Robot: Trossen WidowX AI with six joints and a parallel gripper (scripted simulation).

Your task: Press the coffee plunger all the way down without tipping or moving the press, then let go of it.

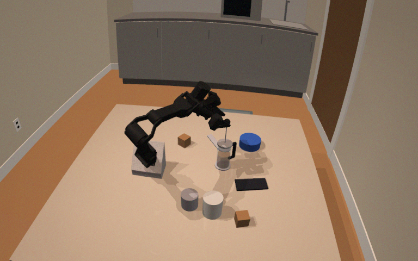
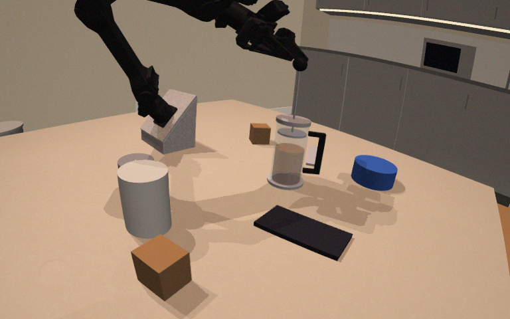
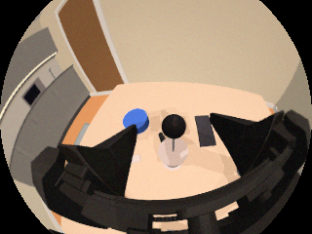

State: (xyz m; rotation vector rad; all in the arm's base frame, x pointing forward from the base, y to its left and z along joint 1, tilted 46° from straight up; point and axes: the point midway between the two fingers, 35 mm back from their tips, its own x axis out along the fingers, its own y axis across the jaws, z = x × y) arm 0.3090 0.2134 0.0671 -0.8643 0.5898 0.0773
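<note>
My gripper tip is now 1 cm short of the glass coffee press, 1 cm to the right of it and 14 cm above it. From my gripper tip the other things lie so: blue disc 14 cm ahead, 19 cm to the left, 24 cm below.
</note>
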